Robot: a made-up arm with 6 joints.
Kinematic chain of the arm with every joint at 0, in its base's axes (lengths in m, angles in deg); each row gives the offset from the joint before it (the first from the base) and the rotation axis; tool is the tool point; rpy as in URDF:
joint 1: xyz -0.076 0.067 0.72 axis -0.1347 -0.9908 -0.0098
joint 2: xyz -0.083 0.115 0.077 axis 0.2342 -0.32 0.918
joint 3: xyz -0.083 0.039 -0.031 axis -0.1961 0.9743 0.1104
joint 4: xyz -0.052 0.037 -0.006 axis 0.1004 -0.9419 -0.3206
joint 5: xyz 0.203 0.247 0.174 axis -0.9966 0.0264 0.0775
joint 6: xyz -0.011 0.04 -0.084 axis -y
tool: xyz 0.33 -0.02 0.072 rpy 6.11 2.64 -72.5
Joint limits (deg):
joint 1: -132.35..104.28
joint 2: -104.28..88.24
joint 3: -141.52..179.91
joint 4: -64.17..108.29
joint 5: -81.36..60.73
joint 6: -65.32..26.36
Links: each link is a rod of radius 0.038 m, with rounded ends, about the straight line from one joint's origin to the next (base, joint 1, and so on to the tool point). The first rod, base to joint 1, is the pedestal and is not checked.
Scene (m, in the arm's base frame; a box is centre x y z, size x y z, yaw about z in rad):
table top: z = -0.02
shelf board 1: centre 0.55 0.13 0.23 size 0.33 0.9 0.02 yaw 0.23
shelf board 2: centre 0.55 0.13 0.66 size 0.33 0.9 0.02 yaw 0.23
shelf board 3: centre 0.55 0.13 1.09 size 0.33 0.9 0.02 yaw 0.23
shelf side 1: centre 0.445 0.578 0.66 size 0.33 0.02 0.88 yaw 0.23
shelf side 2: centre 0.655 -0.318 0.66 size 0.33 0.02 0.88 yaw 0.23
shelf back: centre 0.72 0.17 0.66 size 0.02 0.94 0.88 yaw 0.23
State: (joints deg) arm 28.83 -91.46 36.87 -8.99 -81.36 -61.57
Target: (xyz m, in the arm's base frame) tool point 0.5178 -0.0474 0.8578
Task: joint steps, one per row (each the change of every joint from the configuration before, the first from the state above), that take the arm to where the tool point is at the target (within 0.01 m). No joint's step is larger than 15 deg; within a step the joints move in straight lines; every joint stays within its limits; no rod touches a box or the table.
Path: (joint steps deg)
1: -3.55 4.31 -0.02 0.87 0.00 13.67
2: -3.56 4.30 -0.03 0.87 0.00 13.66
3: -3.55 4.31 -0.02 0.86 0.00 13.67
4: -3.55 4.30 -0.03 0.87 0.00 13.66
5: 11.79 -1.17 -3.56 0.47 0.00 0.46
6: 11.79 -1.18 -3.57 0.46 0.00 0.46
7: 11.80 -1.17 -3.57 0.47 0.00 0.46
8: 11.79 -1.18 -3.57 0.46 0.00 0.45
9: 0.90 -3.67 0.84 -1.54 0.00 -12.05
10: 0.90 -3.67 0.83 -1.55 0.00 -12.04
11: 0.90 -3.67 0.84 -1.55 0.00 -12.05
12: 0.90 -3.67 0.83 -1.55 0.00 -12.05
13: 0.91 -3.67 0.83 -1.55 0.00 -12.05

